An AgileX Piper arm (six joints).
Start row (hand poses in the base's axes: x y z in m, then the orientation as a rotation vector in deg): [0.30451 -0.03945 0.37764 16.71 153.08 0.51]
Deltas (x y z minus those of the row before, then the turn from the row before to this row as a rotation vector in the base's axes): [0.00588 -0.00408 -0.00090 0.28 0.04 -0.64]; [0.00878 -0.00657 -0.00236 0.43 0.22 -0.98]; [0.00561 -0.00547 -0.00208 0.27 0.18 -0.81]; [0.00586 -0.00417 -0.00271 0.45 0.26 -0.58]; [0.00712 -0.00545 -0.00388 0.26 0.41 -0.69]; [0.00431 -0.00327 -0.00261 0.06 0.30 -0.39]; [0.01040 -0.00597 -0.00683 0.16 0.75 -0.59]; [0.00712 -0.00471 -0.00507 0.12 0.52 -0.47]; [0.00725 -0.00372 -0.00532 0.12 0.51 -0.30]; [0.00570 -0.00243 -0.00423 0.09 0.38 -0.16]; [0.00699 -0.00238 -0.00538 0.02 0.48 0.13]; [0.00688 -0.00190 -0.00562 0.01 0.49 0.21]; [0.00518 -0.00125 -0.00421 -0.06 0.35 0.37]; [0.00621 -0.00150 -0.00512 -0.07 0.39 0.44]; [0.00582 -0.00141 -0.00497 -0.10 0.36 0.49]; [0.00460 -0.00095 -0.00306 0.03 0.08 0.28]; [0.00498 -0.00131 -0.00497 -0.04 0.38 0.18]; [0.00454 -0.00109 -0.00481 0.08 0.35 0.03]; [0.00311 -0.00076 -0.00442 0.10 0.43 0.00]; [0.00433 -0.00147 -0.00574 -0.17 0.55 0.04]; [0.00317 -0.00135 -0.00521 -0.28 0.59 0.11]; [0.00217 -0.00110 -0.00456 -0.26 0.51 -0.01]
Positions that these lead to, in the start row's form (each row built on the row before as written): [0.31039 -0.04353 0.37674 17.66 153.04 0.68]; [0.31917 -0.05010 0.37438 19.13 153.13 0.92]; [0.32478 -0.05557 0.37230 20.32 153.19 1.00]; [0.33064 -0.05974 0.36959 21.26 153.38 1.38]; [0.33776 -0.06519 0.36571 22.31 153.67 1.45]; [0.34207 -0.06846 0.36310 22.89 153.89 1.36]; [0.35247 -0.07443 0.35627 23.82 154.52 1.26]; [0.35959 -0.07914 0.35120 24.55 154.94 1.18]; [0.36684 -0.08286 0.34588 25.05 155.39 1.15]; [0.37254 -0.08529 0.34165 25.34 155.74 1.15]; [0.37953 -0.08767 0.33627 25.23 156.24 1.11]; [0.38641 -0.08957 0.33065 25.01 156.77 1.07]; [0.39159 -0.09082 0.32644 24.53 157.19 1.01]; [0.39780 -0.09232 0.32132 23.95 157.66 0.94]; [0.40362 -0.09373 0.31635 23.29 158.11 0.85]; [0.40822 -0.09468 0.31329 22.92 158.25 0.95]; [0.41320 -0.09599 0.30832 22.70 158.66 0.86]; [0.41774 -0.09708 0.30351 22.72 159.02 0.91]; [0.42085 -0.09784 0.29909 22.79 159.45 0.97]; [0.42518 -0.09931 0.29335 22.76 159.98 0.64]; [0.42835 -0.10066 0.28814 22.60 160.55 0.16]; [0.43052 -0.10176 0.28358 22.61 161.02 -0.31]
